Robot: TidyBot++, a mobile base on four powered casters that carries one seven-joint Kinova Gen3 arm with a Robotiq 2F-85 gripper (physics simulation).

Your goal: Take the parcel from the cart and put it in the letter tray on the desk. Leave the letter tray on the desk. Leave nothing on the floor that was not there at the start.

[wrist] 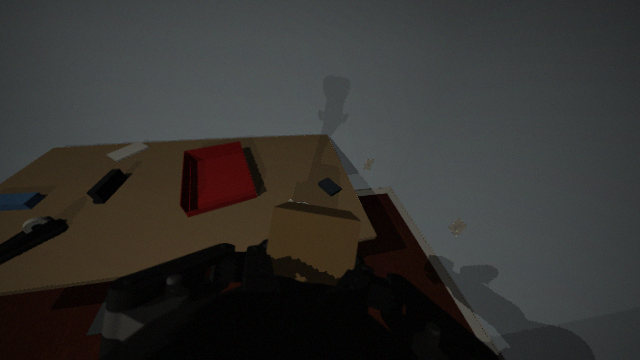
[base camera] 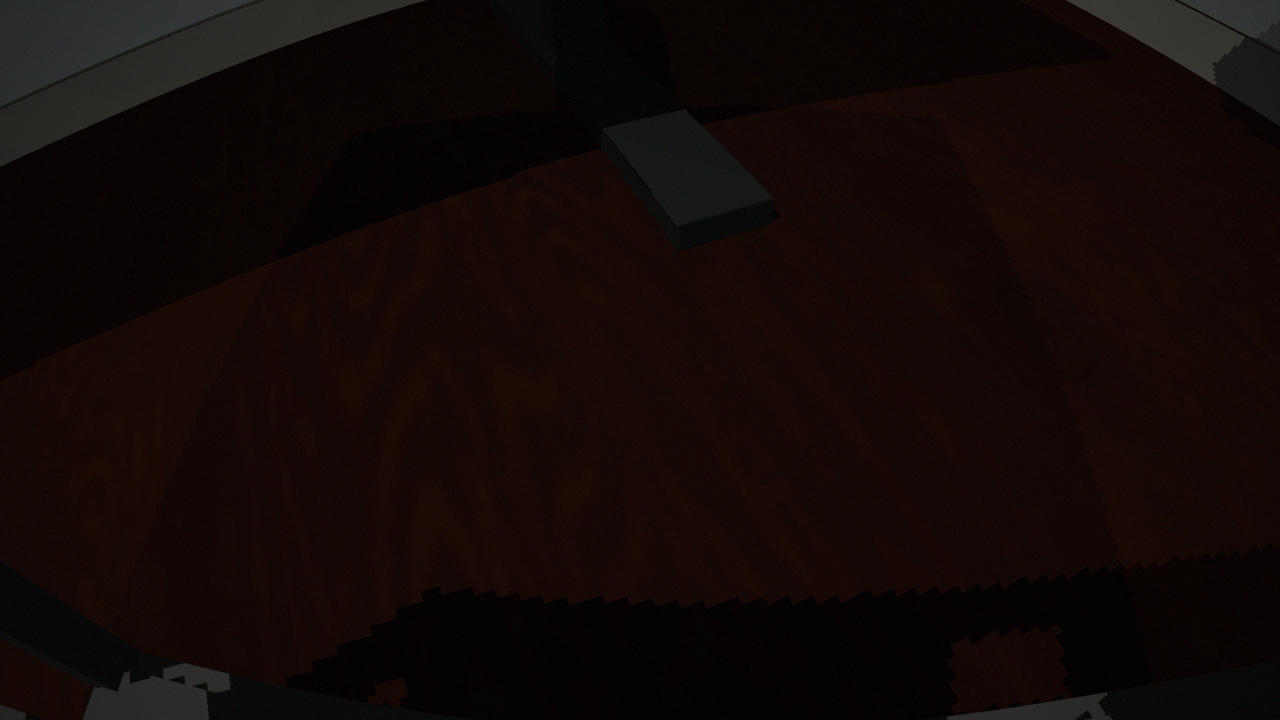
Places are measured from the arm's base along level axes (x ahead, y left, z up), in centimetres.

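Pixels of known places: gripper, fingertip midpoint: (wrist: 312, 252).
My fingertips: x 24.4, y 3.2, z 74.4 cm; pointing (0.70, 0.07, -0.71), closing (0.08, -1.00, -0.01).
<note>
For each thing: its middle in the pictures, then the offset to it from my fingertips. Level surfaces: height alone.
- parcel, body centre: (wrist: 313, 241) dy -0.1, dx -0.4, dz +2.8 cm
- desk, surface height: dz -42.1 cm
- red letter tray, body centre: (wrist: 218, 172) dy +52.4, dx +41.5, dz -38.6 cm
- dark flat item, body centre: (wrist: 329, 186) dy +3.0, dx +50.6, dz -41.2 cm
- black block, body centre: (wrist: 108, 185) dy +90.3, dx +22.0, dz -39.4 cm
- white slip, body centre: (wrist: 128, 151) dy +110.0, dx +45.1, dz -41.6 cm
- blue box, body centre: (wrist: 6, 202) dy +119.7, dx +4.5, dz -40.6 cm
- black dispenser, body centre: (wrist: 22, 235) dy +92.1, dx -2.9, dz -38.6 cm
My gripper (wrist: 312, 252) is shut on the parcel (wrist: 314, 237), a light brown box, at the lower middle of the wrist view. The parcel is in front of the near right part of the desk (wrist: 150, 235) in this view. The red letter tray (wrist: 222, 175) lies on the desk, beyond the parcel and to its left. No object shows inside the tray. How high the parcel is above the desk top is hard to tell. The cart does not show in either view.
On the desk, a dark flat item (wrist: 330, 186) lies right, a black block (wrist: 106, 186), white slip (wrist: 128, 151), blue box (wrist: 17, 201) and black dispenser (wrist: 35, 237) left. A pale edge shows behind the parcel. A desk foot (base camera: 689, 170) stands on the floor ahead.
</note>
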